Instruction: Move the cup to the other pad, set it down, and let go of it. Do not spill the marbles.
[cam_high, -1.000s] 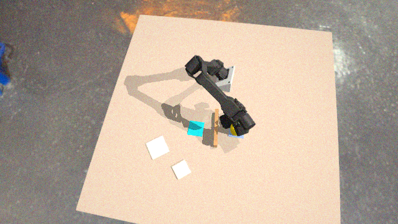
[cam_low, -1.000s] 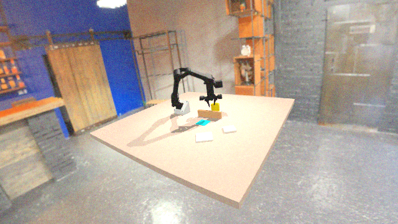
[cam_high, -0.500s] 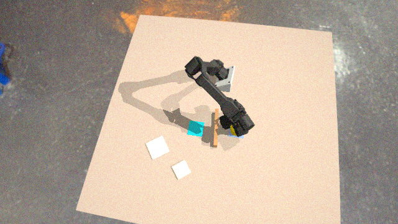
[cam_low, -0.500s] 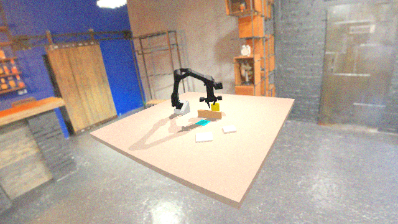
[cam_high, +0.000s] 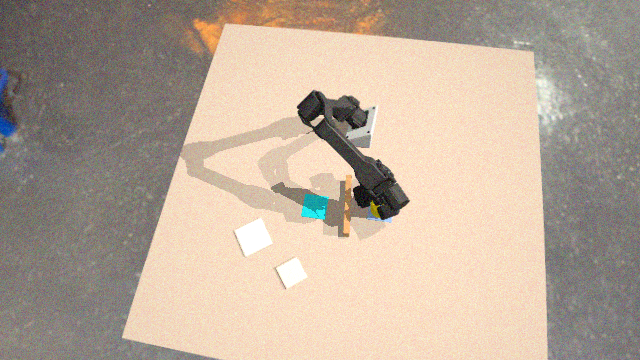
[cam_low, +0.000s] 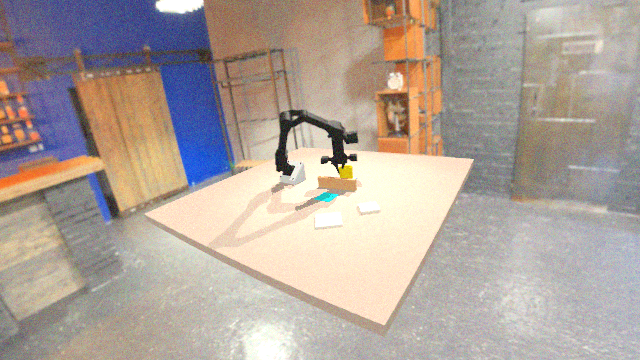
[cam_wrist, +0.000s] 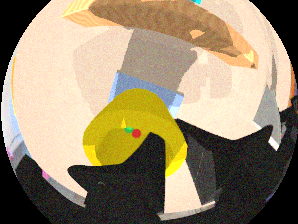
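My gripper tip is now 40 mm above the light blue pad, 20 mm to the right of it and 20 mm short of it. From my gripper tip the other things lie so: low wooden bar (90 mm to the right, 40 mm ahead, 20 mm below); then yellow cup (20 mm to the left, 20 mm ahead).
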